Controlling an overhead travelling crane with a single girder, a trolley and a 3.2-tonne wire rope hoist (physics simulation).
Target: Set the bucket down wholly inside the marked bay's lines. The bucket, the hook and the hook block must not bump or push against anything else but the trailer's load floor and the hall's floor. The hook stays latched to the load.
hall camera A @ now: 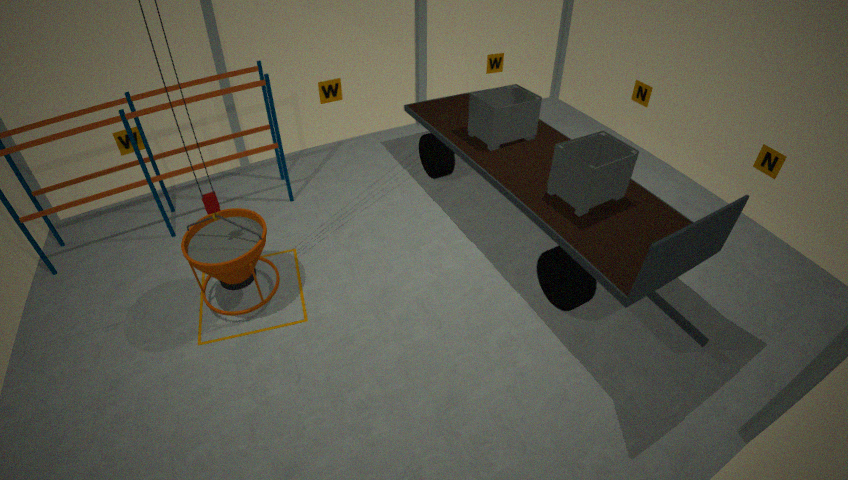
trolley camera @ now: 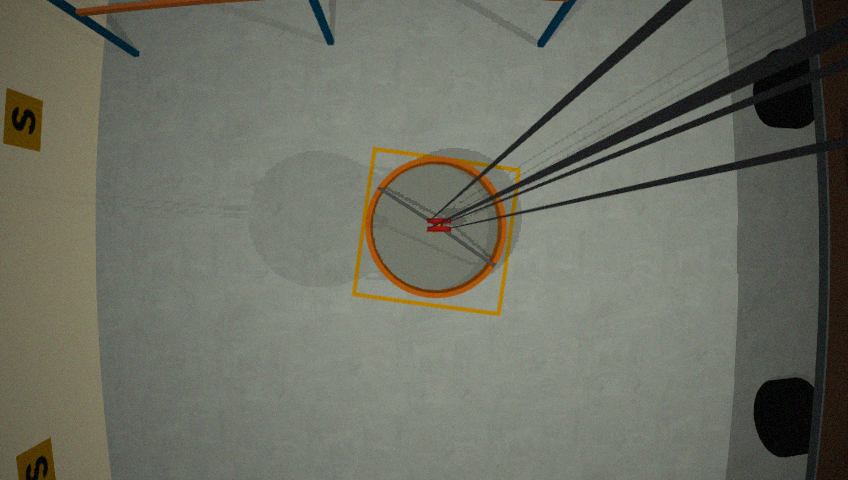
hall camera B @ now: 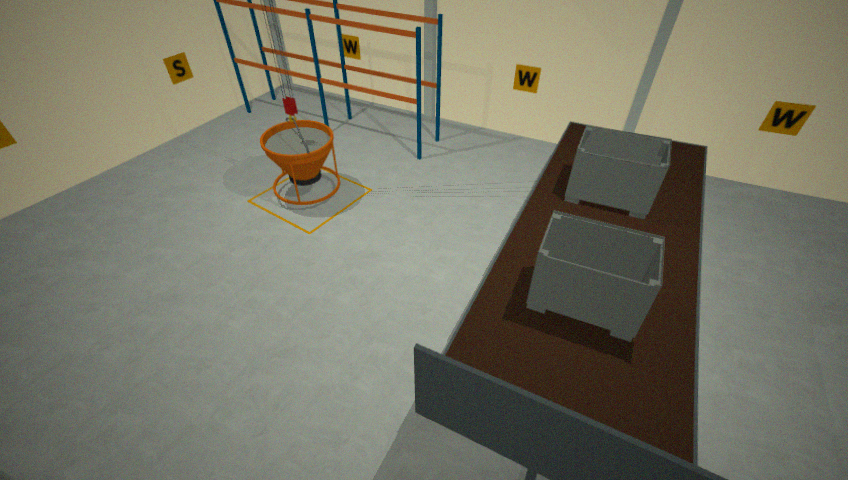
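The orange bucket (hall camera A: 226, 261) (hall camera B: 300, 163) (trolley camera: 436, 294) hangs upright, its foot ring close above the floor, with a thin offset shadow under it. The marked bay (hall camera A: 252, 332) (hall camera B: 279, 217) (trolley camera: 426, 303) is a yellow outline beneath it. In the trolley view the rim covers most of the bay, meeting the top line in the picture and close to both side lines; the foot ring is hidden there. In hall camera A the ring's left side overlaps the left line. My hook (hall camera A: 215, 216) (hall camera B: 291, 118) is shut on the bucket's bail, below the red hook block (hall camera A: 210, 202) (hall camera B: 289, 105) (trolley camera: 439, 228).
A rack with blue posts (hall camera A: 147, 173) (hall camera B: 418, 95) (trolley camera: 321, 23) and orange beams stands near the W wall, behind the bay. The trailer (hall camera A: 624, 261) (hall camera B: 535, 368) (trolley camera: 823, 267) stands across the hall, with two grey crates (hall camera A: 586, 178) (hall camera B: 595, 291) on it.
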